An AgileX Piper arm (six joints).
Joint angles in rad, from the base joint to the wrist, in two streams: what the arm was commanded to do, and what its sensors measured. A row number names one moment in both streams.
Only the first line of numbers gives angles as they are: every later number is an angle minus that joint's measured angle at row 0.
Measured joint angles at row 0:
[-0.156 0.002 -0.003 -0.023 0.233 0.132]
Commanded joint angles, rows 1 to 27:
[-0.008 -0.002 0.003 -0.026 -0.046 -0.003]
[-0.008 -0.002 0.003 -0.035 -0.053 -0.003]
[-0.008 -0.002 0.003 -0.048 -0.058 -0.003]
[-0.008 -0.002 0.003 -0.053 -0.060 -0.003]
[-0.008 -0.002 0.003 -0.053 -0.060 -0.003]
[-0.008 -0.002 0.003 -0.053 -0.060 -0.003]
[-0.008 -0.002 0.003 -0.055 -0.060 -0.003]
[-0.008 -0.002 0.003 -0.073 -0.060 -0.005]
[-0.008 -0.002 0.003 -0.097 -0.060 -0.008]
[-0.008 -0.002 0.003 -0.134 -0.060 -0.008]
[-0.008 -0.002 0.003 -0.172 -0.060 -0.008]
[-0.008 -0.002 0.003 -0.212 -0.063 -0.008]
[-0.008 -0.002 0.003 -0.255 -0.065 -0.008]
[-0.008 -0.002 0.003 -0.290 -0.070 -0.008]
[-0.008 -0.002 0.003 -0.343 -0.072 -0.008]
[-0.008 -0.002 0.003 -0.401 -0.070 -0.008]
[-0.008 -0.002 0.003 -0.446 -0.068 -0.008]
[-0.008 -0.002 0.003 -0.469 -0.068 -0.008]
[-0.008 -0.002 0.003 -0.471 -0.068 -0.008]
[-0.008 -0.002 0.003 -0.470 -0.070 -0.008]
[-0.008 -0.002 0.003 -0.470 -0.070 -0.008]
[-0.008 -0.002 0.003 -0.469 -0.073 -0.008]
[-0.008 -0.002 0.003 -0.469 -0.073 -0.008]
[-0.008 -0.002 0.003 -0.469 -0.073 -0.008]
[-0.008 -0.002 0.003 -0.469 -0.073 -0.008]
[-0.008 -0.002 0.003 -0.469 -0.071 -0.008]
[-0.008 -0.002 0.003 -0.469 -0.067 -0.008]
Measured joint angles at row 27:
[0.000 0.000 0.000 -0.456 -0.056 0.000]
